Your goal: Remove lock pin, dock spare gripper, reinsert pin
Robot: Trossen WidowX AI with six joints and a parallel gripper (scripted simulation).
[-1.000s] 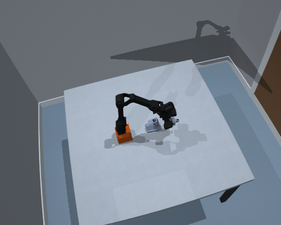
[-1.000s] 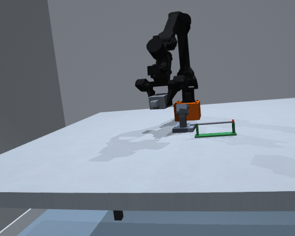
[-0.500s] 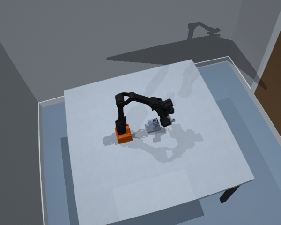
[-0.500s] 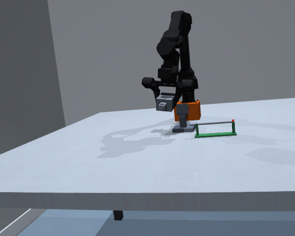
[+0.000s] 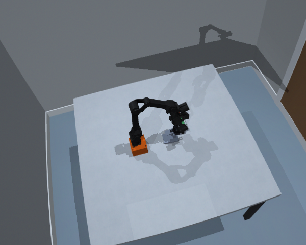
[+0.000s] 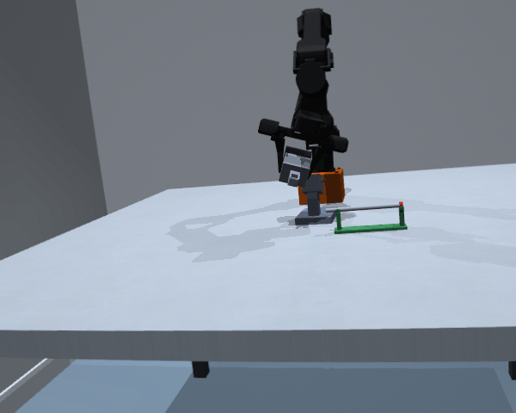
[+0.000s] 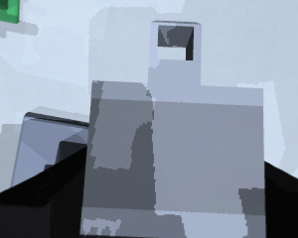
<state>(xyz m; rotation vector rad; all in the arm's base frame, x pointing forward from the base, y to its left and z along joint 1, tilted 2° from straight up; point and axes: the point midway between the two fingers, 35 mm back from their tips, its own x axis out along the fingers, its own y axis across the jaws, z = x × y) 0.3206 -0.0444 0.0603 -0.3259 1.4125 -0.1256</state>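
Right now my gripper tip is 70 mm short of the green rack, 150 mm to the right of it and 90 mm above it. From my gripper tip the other things lie so: grey mount: 60 mm behind, 40 mm to the left, 60 mm below; then dark spare gripper: 10 mm to the left, 10 mm above.
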